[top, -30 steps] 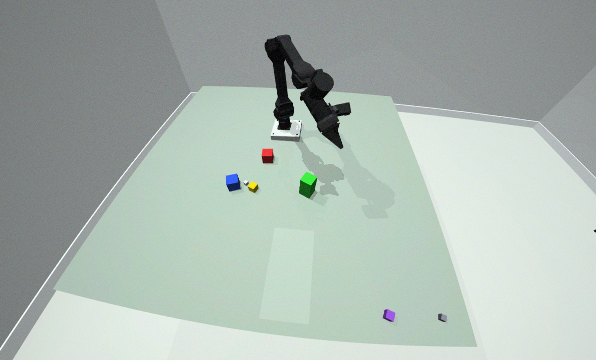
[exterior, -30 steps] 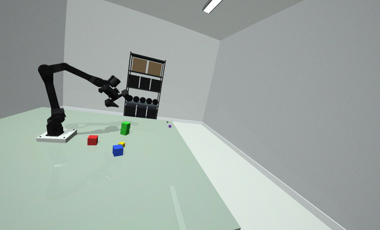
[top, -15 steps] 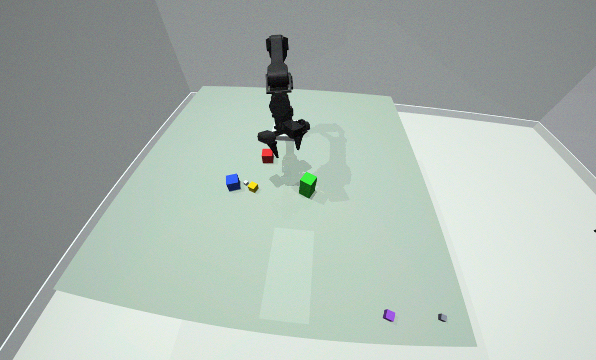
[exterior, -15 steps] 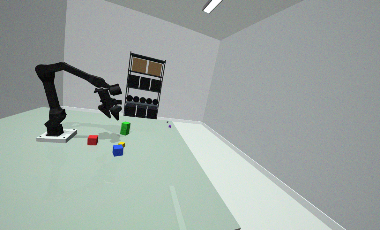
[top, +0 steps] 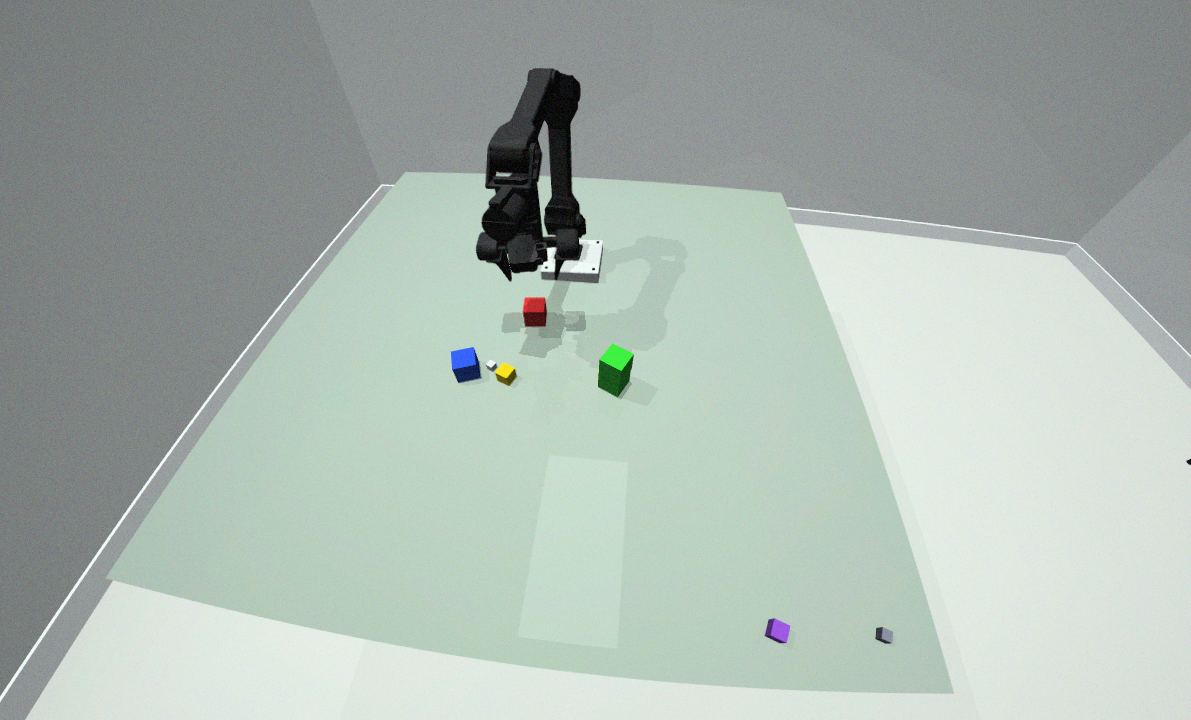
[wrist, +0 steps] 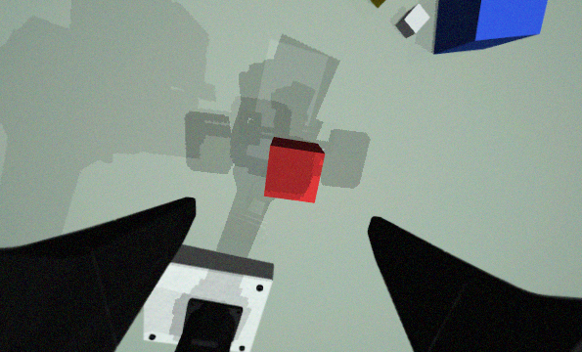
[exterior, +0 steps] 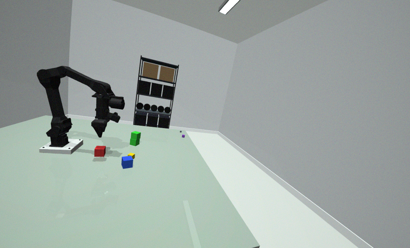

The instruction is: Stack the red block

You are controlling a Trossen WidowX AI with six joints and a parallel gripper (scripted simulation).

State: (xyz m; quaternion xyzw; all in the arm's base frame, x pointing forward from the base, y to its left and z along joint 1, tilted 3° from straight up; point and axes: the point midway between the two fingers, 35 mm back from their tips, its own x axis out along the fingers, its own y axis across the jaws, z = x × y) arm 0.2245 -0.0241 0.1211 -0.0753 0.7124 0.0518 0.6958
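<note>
My gripper tip is 10 cm above the red block and 1 cm to the left of it. Also, from my gripper tip: small yellow block 17 cm ahead, 11 cm below, 3 cm to the right; blue block 16 cm ahead, 11 cm to the right, 10 cm below; tiny white cube 14 cm ahead, 11 cm below, 7 cm to the right.
</note>
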